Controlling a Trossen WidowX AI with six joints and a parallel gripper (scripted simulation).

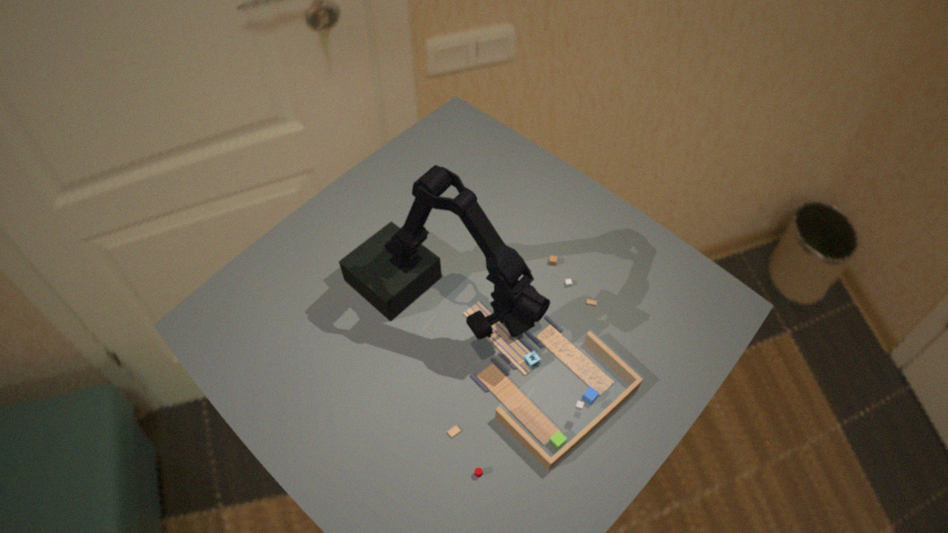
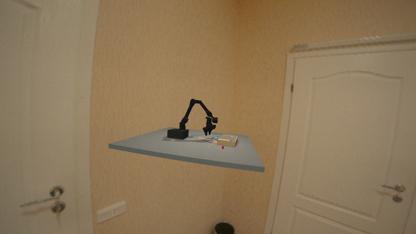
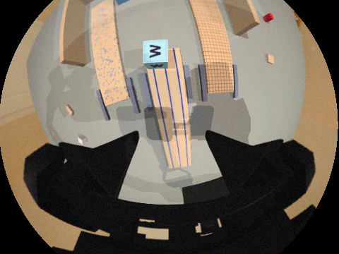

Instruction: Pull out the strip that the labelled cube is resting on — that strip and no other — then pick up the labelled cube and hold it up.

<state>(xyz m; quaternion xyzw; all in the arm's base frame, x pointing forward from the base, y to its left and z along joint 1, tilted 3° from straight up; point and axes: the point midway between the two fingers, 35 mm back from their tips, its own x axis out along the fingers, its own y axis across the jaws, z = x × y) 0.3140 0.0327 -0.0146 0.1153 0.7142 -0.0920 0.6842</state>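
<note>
My gripper tip is 100 mm short of the light-blue labelled cube, 30 mm above it and 10 mm to the left of it.
</note>
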